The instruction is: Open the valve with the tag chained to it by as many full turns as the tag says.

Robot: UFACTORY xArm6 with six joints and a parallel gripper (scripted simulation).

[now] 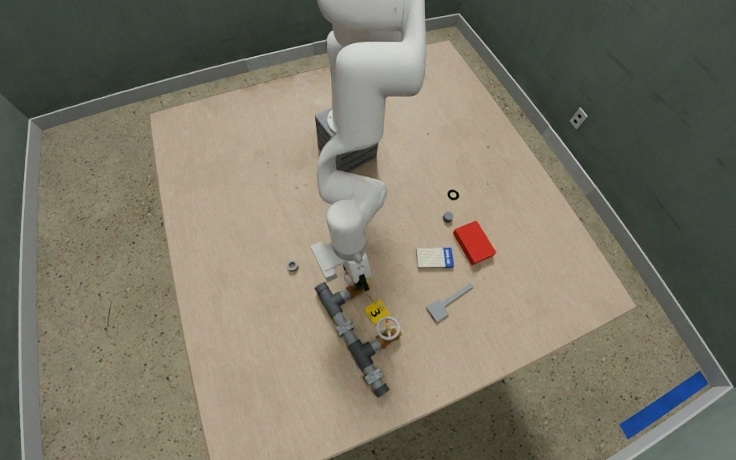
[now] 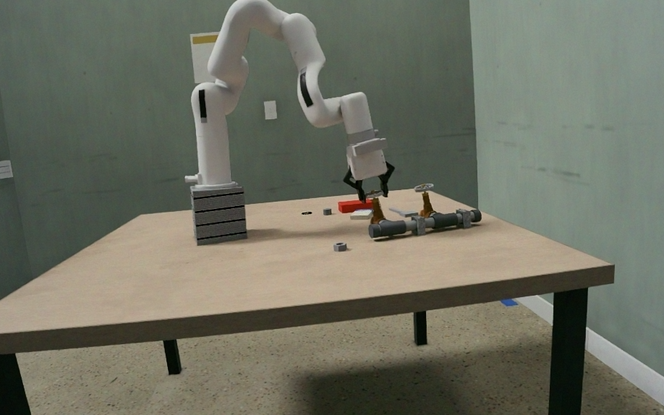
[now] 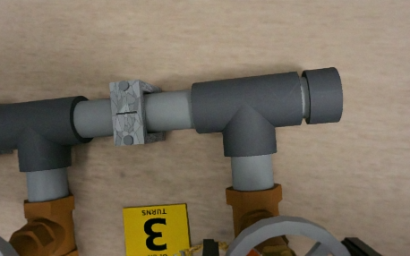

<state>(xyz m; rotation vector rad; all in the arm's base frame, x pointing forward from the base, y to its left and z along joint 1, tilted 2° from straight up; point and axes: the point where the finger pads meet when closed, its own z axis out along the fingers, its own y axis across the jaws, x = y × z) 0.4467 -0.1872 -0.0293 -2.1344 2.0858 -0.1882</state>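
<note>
Right now my hand is 110 mm above the yellow tag, 90 mm short of it and 40 mm to the right of it. From my hand the other things lie so: grey scraper: 220 mm to the left, 160 mm ahead, 110 mm below; white card: 260 mm to the left, 100 mm below, 30 mm ahead; red block: 390 mm to the left, 100 mm below, 40 mm ahead.
</note>
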